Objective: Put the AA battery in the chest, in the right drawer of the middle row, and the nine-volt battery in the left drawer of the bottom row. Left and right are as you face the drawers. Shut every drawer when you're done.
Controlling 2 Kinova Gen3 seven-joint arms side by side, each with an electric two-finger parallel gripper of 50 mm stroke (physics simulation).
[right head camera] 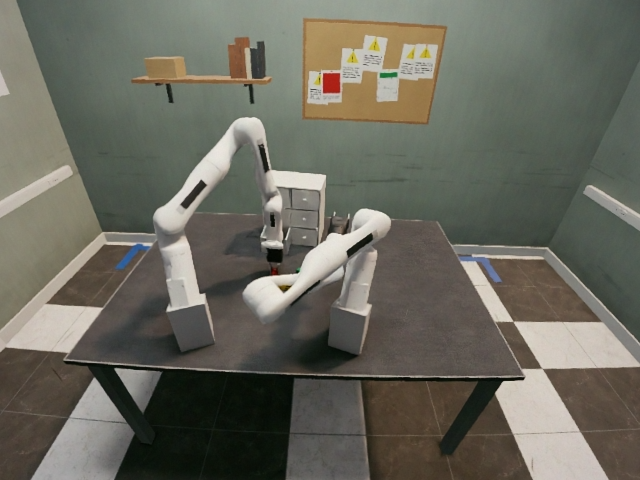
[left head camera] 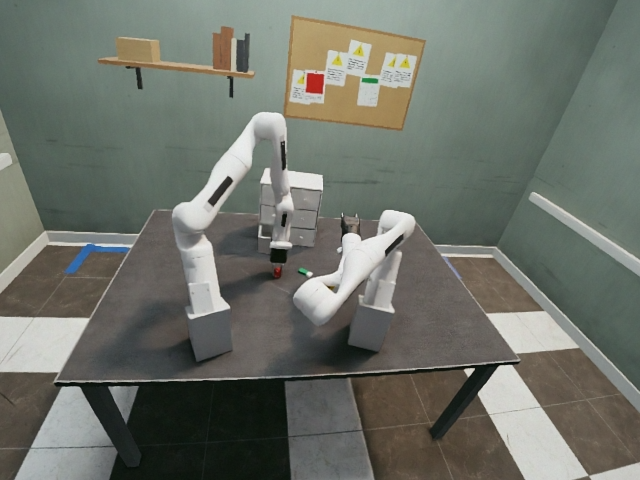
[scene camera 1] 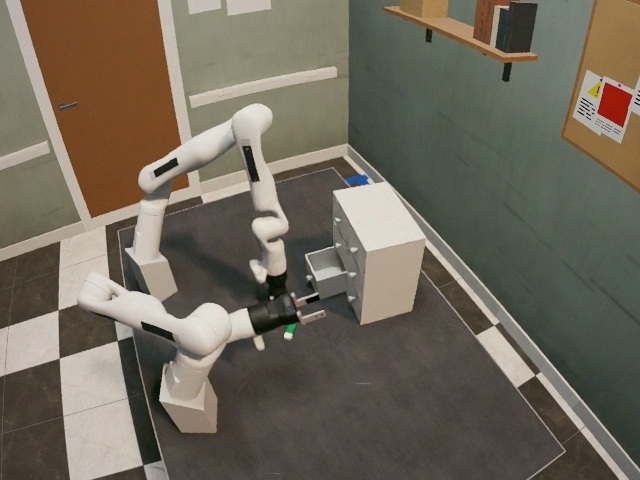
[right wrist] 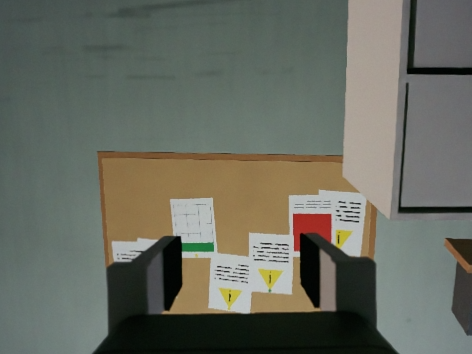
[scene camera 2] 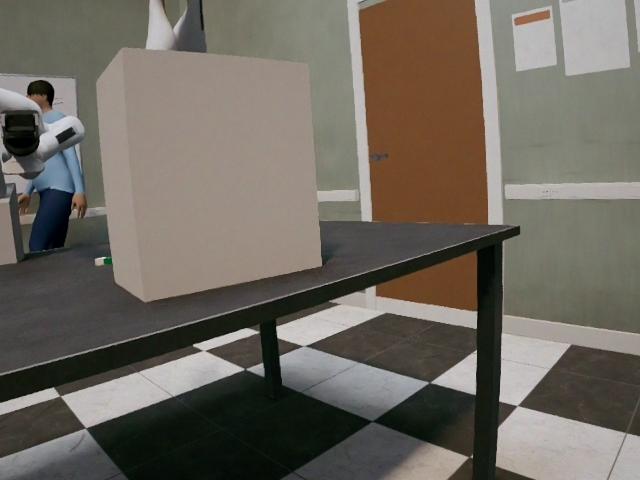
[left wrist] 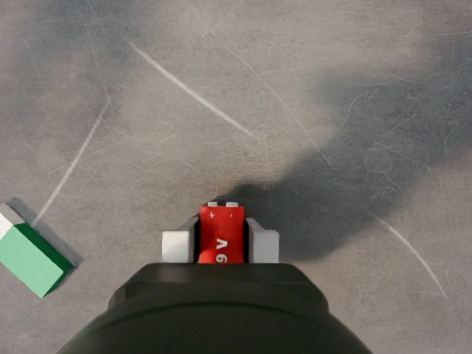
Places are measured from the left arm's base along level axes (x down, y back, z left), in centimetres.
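Pixels of known places: left gripper, fingertip midpoint: (right head camera: 274, 273) (left head camera: 277, 274) (left wrist: 221, 233); right gripper, fingertip midpoint: (right head camera: 341, 214) (left head camera: 348, 215) (scene camera 1: 321, 304) (right wrist: 240, 260) (scene camera 2: 20, 120); left arm's base at its link origin: (right head camera: 186, 302) (left head camera: 206, 307) (scene camera 1: 145, 254); right arm's base at its link origin: (right head camera: 352, 305) (left head camera: 375, 303) (scene camera 1: 183, 386).
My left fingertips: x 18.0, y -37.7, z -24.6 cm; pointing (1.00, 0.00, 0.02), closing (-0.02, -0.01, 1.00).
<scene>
Ahead of a thing's pixels: the offset from my left fingertips to its top centre. Level surfaces: height alone.
The red nine-volt battery @[dx -1.5, dy -0.3, dz +0.0 cm] (left head camera: 277, 272) (right head camera: 274, 270) (left wrist: 221, 225) is between the fingers of my left gripper (left head camera: 278, 267) (left wrist: 221, 233), which points down and is shut on it, close to the table. My right gripper (left head camera: 349, 215) (scene camera 1: 320, 304) (right wrist: 240, 260) is open and empty, right of the chest in the left head camera. The white chest @[dx -33.1, dy -34.6, dz -7.0 cm] (left head camera: 306, 179) (right head camera: 299, 180) (scene camera 1: 391, 279) has its bottom-left drawer (left head camera: 263, 244) (scene camera 1: 330, 285) pulled out; the drawer's visible inside is empty. The other visible drawers look shut. The AA battery cannot be made out for certain.
A green and white block @[dx -1.0, dy -1.1, dz -13.3 cm] (left head camera: 305, 271) (scene camera 1: 290, 331) (left wrist: 34, 260) lies beside the left gripper. A yellow thing (left head camera: 331, 287) (right head camera: 283, 287) is mostly hidden by the right arm. The right arm reaches across the front of the table @[dx +0.2 cm] (left head camera: 289, 356).
</scene>
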